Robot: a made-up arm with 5 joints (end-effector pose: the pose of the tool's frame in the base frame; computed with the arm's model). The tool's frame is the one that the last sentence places.
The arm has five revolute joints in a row. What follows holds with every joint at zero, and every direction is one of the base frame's. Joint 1 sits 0.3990 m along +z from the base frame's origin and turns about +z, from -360.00 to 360.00 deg. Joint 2 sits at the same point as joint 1 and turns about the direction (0, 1, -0.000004), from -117.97 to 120.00 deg. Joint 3 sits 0.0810 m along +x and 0.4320 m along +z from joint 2 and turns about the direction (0, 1, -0.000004), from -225.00 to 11.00 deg. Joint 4 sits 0.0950 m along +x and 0.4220 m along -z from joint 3 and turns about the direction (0, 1, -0.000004), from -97.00 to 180.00 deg. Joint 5 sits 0.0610 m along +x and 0.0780 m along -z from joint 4 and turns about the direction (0, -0.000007, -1), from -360.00 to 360.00 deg. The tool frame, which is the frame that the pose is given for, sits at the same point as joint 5; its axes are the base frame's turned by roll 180.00, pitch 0.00 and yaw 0.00 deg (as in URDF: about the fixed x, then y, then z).
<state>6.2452 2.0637 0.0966 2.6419 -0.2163</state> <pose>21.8 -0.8 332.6 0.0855 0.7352 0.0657 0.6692</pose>
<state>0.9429 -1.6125 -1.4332 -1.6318 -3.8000</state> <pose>-334.4 -460.7 832.8 0.7121 0.4986 -0.4837 0.1020</pose>
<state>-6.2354 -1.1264 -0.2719 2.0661 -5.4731</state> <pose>76.3 3.7 580.0 0.1363 0.8770 -0.3514 -0.2980</pose>
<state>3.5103 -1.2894 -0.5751 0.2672 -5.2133</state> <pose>-56.2 -21.7 872.9 0.5389 -0.2396 -0.6552 0.4720</pose>
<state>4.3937 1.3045 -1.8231 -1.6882 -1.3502</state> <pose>-237.0 -718.2 210.5 0.8917 0.4343 -0.1200 -0.0438</pose>
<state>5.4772 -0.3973 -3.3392 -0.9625 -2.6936</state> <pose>-336.8 351.0 1065.0 0.7005 -0.4121 -0.5688 -0.1267</pose>
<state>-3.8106 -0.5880 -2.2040 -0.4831 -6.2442</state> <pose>147.3 -116.5 1301.6 0.9487 0.0231 0.0626 -0.3091</pose>
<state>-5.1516 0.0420 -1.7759 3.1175 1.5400</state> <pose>184.9 393.5 915.0 0.6204 0.7541 -0.1562 -0.1485</pose>
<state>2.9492 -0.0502 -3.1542 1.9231 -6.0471</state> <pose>-29.5 5.7 1285.9 0.5976 -0.1704 -0.7834 0.0131</pose>
